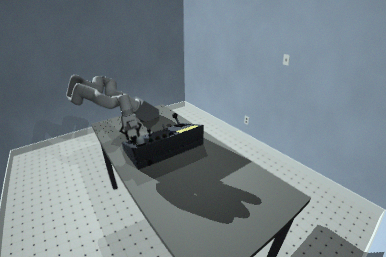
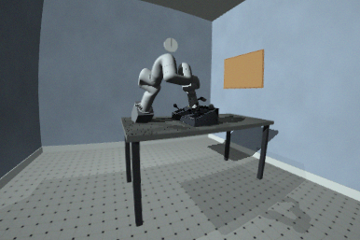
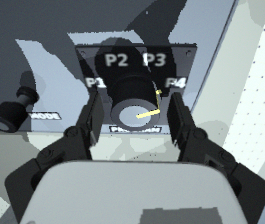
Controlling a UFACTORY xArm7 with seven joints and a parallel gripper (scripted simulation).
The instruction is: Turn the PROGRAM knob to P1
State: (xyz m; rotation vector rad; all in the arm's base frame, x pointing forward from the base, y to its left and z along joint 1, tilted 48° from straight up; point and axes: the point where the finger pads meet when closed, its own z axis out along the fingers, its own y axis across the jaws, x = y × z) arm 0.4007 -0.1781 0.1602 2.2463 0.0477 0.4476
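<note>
Now: hand 20 mm short of the mode knob and 120 mm to the right of it. Also, from my hand: check switch 30 mm ahead, 240 mm to the left, 10 mm below; dark console 50 mm ahead, 170 mm to the left, 30 mm below; lever 20 mm ahead, 360 mm to the left, 10 mm above.
</note>
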